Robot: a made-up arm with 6 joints.
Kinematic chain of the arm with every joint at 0, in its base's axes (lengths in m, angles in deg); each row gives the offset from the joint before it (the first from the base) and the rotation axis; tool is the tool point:
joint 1: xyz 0 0 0.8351 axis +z
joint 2: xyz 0.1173 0 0 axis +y
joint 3: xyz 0 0 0.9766 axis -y
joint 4: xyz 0 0 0.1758 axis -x
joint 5: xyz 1.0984 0 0 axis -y
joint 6: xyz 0.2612 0 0 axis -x
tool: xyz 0 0 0
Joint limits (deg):
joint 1: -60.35..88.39
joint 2: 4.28..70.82
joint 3: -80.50..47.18
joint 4: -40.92..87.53
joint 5: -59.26..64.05
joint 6: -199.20..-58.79
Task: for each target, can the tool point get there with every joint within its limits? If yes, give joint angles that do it. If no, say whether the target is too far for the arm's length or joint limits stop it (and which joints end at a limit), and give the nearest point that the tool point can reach.
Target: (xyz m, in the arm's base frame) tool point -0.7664 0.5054 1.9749
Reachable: no: joint limits stop it (at a limit: joint 1, joint 2, joint 4, joint 5) | nearest point -0.1992 1.2643 2.4128 | short by 1.044 m
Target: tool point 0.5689 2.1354 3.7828
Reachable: no: too far | nearest point 0.3671 1.3779 2.6786 | short by 1.354 m
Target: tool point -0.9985 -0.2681 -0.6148
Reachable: no: joint limits stop it (at a limit: joint 1, joint 2, joint 4) | nearest point -0.0204 -0.3214 0.1070 | short by 1.217 m
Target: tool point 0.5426 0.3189 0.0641
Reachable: yes | joints 35.44 60.90 -44.95 18.27 -42.02 -78.92
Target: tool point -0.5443 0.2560 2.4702
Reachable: no: joint limits stop it (at a limit: joint 1, joint 2, joint 3, joint 5) | nearest point -0.1853 0.8932 2.8399 | short by 0.820 m
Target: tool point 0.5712 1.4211 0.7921
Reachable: yes | joints 67.87 25.33 -22.81 -6.86 -11.44 -104.09
